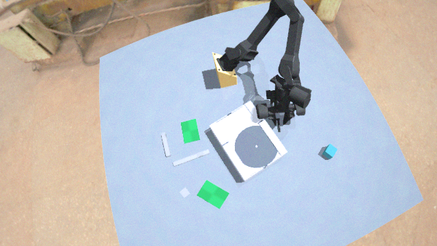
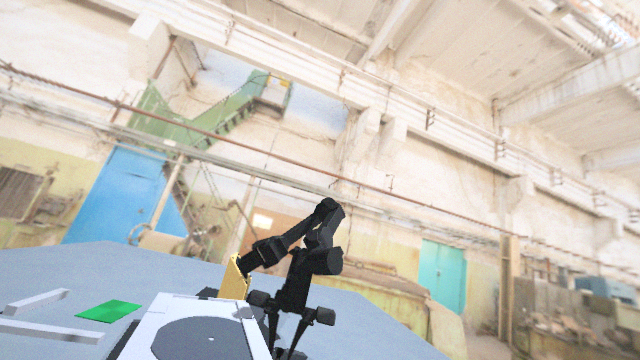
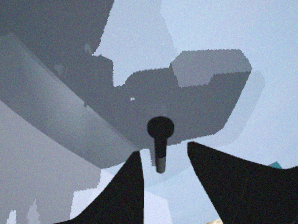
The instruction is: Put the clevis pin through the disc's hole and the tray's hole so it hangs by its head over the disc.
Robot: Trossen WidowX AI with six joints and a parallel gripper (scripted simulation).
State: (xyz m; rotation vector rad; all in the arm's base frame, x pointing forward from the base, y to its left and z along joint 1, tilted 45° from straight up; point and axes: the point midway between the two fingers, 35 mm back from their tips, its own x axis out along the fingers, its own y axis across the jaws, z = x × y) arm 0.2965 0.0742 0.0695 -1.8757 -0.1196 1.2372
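My gripper tip is now right at the steel clevis pin. The rest, counted from my gripper tip: white steel tray: 15 cm to the right, 4 cm above, 1 cm ahead; cyan cube: 20 cm ahead, 13 cm to the left, 1 cm above; grey aluminium disc: 13 cm to the right, 5 cm ahead, 5 cm above.
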